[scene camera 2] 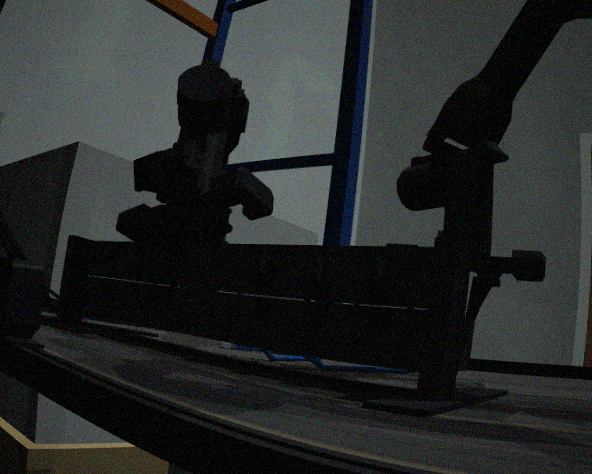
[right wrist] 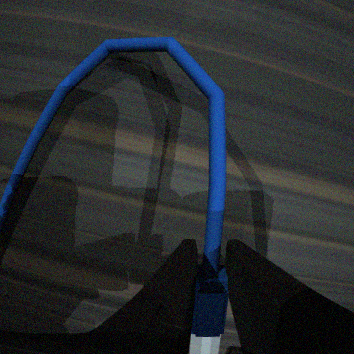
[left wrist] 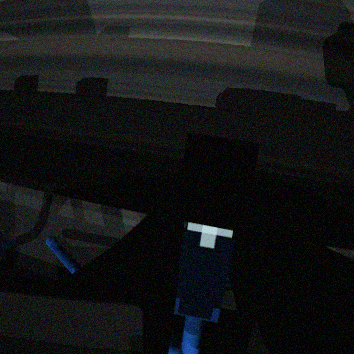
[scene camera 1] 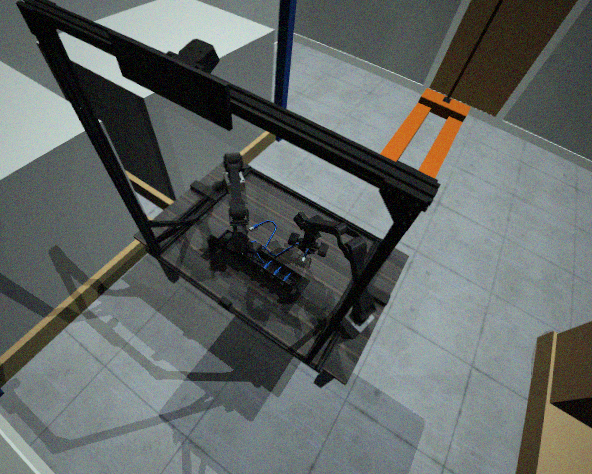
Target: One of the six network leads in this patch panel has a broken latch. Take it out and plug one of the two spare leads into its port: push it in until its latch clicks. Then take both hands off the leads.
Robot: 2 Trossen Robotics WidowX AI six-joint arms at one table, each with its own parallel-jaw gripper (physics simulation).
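Frame: origin at the left arm's base, x right, y ahead, z up, level; metres.
Seen in the pictures: left gripper, fingertip midpoint: (scene camera 2: pixel 177 284) (scene camera 1: pixel 243 257); right gripper, fingertip midpoint: (right wrist: pixel 209 250) (scene camera 1: pixel 306 253); right arm's base, origin of the base link: (scene camera 1: pixel 358 316).
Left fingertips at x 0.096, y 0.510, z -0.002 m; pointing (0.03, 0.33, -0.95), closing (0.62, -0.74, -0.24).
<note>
A point is followed by its place in that frame.
The dark patch panel (scene camera 1: pixel 295 286) (scene camera 2: pixel 300 275) holds a row of blue leads; several (scene camera 1: pixel 276 271) @(x -0.017, y 0.643, z 0.026 m) show in scene camera 1. My left gripper (scene camera 1: pixel 246 248) @(x 0.096, y 0.510, z -0.002 m) (left wrist: pixel 200 206) @(x 0.096, y 0.510, z -0.002 m) is at the panel's left part, shut on a lead's plug (left wrist: pixel 202 280) @(x 0.090, y 0.499, z 0.026 m), a dark blue body with a white T-shaped mark at its far end. The fingers are very dark, and the latch's condition cannot be told. My right gripper (scene camera 1: pixel 304 254) @(x -0.201, y 0.573, z -0.023 m) (right wrist: pixel 209 250) @(x -0.201, y 0.573, z -0.023 m) is shut on a spare lead's plug (scene camera 1: pixel 303 259) @(x -0.170, y 0.607, z -0.011 m) (right wrist: pixel 209 312) @(x -0.189, y 0.586, z -0.010 m), held off the panel; its blue cable (right wrist: pixel 216 150) @(x -0.225, y 0.547, z -0.027 m) loops ahead. In scene camera 2 both fingertip pairs are hidden or too dark.
A blue cable (scene camera 1: pixel 275 231) @(x -0.108, y 0.378, z -0.064 m) arches behind the panel, with a pale plug (scene camera 1: pixel 251 228) @(x 0.000, y 0.324, z -0.062 m) at its end. Blue cable (scene camera 2: pixel 290 357) @(x -0.059, y 0.429, z -0.065 m) also shows below the panel. A black frame (scene camera 1: pixel 310 137) @(x 0.082, y 0.901, z 0.971 m) spans the wooden table (scene camera 1: pixel 200 270) @(x 0.301, y 0.478, z -0.069 m). The panel's end post (scene camera 2: pixel 440 350) @(x -0.041, y 0.775, z -0.032 m) stands beside the right arm.
</note>
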